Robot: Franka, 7 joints.
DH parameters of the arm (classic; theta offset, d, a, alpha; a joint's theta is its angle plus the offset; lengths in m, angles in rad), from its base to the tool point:
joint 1: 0 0.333 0 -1.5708
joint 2: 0 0 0 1.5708
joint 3: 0 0.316 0.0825 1.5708
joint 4: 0 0 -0.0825 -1.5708
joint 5: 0 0.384 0 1.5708
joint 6: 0 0 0.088 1.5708
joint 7: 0 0.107 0 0
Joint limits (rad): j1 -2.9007..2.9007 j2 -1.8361..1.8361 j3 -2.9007..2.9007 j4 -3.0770..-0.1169 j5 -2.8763..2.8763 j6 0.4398..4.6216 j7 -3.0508..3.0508
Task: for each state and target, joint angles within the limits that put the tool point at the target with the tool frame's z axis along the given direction. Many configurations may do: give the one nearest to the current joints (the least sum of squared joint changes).
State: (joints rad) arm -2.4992 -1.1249 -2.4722 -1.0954 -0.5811 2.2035 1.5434
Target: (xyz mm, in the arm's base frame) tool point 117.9 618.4 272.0 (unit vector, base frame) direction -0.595 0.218 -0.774
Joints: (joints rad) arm -2.8844 -1.0503 -1.8844 -1.9250 -0.4253 2.3925 1.5434
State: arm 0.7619 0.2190 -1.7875 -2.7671 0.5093 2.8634 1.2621
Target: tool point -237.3 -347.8 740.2 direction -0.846 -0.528 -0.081
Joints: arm 0.0246 0.7381 -2.4366 -2.2402 0.4227 3.1177 1.2621
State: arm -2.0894 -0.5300 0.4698 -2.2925 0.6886 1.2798 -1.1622
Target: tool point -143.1 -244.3 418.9 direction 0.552 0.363 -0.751
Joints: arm -2.4261 -0.5875 0.1959 -2.5807 0.2881 1.2971 -1.1622
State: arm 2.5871 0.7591 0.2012 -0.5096 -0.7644 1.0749 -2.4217
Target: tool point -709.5 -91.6 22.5 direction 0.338 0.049 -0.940
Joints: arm 2.9007 1.4159 0.6763 -0.9771 -0.7360 1.8194 -2.4217
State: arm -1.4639 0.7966 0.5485 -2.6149 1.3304 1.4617 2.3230
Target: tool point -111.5 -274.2 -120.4 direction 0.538 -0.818 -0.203
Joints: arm -2.1341 1.1934 -0.0876 -2.2791 1.9789 1.5712 2.3230
